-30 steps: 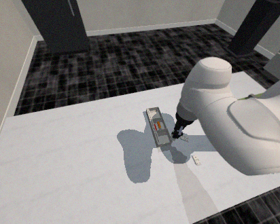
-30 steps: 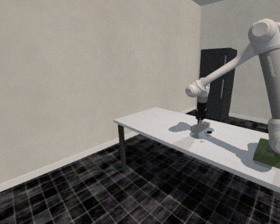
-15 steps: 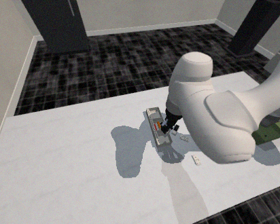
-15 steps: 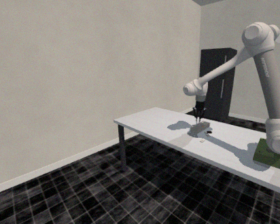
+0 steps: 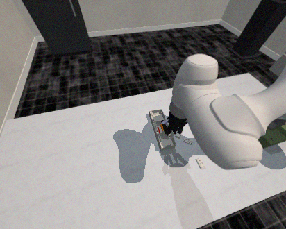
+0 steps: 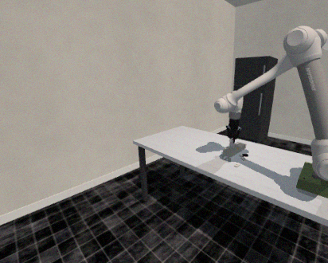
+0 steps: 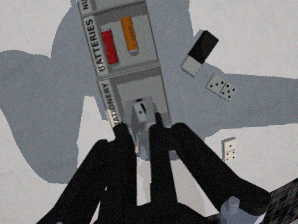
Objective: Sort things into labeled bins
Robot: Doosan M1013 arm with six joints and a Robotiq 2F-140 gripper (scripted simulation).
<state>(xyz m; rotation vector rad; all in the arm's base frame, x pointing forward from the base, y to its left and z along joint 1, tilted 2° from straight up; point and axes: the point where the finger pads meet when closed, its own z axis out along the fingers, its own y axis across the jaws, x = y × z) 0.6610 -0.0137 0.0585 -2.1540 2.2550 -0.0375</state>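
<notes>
Now: the small black piece 90 mm behind my hand, 30 mm to the right of it and 90 mm below it. Also, from my hand: grey piece: 30 mm below; then red battery: 20 mm ahead, 80 mm to the right, 90 mm below; then grey bin tray: 80 mm to the right, 80 mm below.
</notes>
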